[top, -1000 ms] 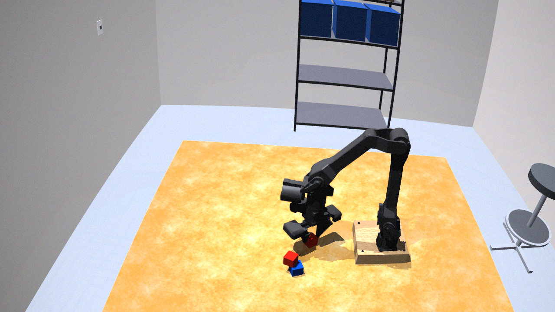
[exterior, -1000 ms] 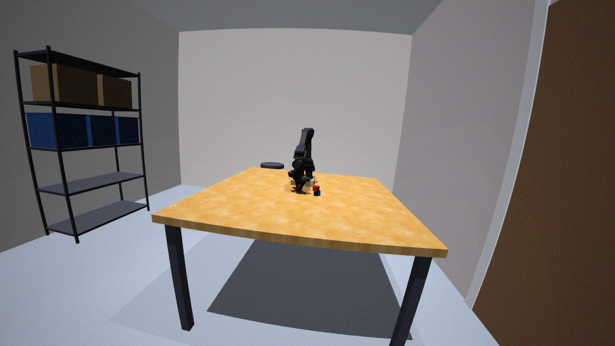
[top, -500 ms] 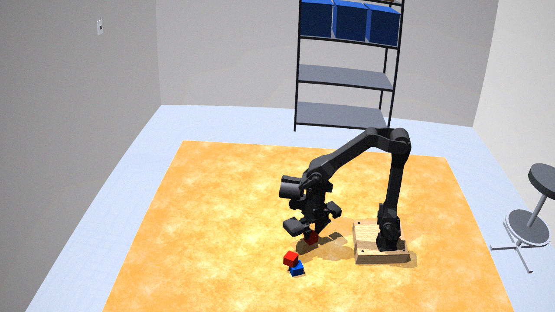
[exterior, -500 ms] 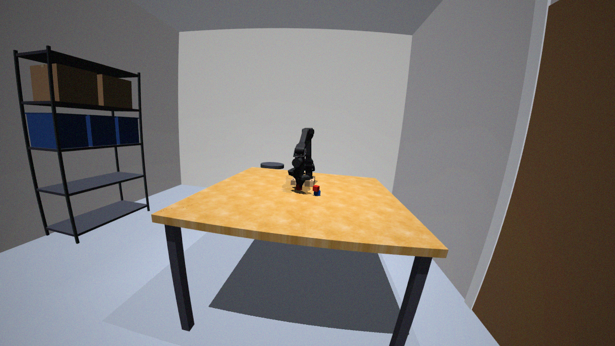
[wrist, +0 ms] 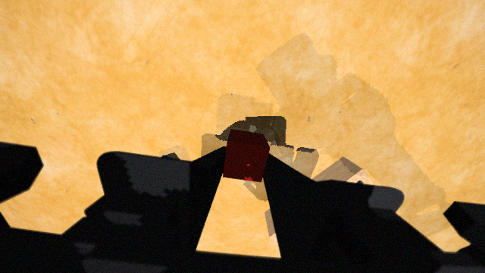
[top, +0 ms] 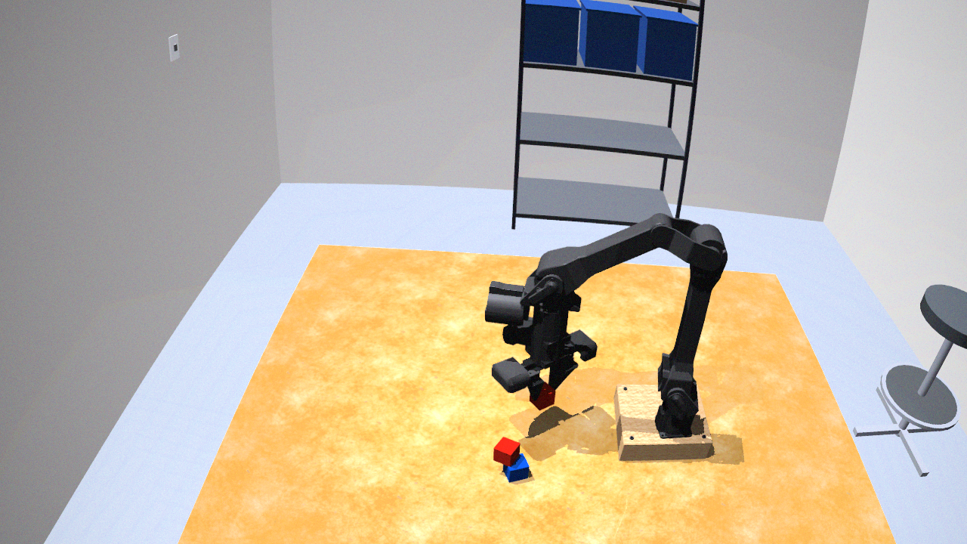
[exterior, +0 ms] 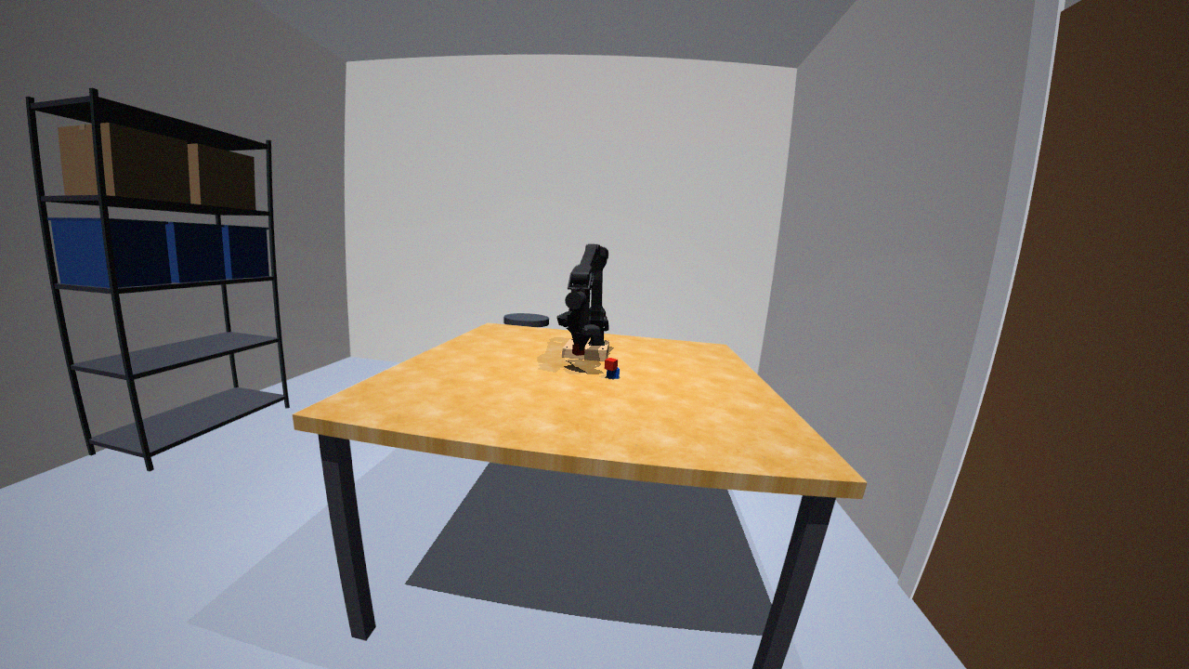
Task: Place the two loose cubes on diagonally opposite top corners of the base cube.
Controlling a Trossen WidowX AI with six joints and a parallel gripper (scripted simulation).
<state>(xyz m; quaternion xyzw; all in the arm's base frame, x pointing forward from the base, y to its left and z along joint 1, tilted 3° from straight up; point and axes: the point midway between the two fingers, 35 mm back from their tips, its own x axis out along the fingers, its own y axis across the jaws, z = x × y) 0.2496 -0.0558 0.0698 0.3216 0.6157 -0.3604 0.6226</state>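
The blue cube lies 130 mm to the left of my gripper tip, 60 mm below it and 50 mm ahead of it.
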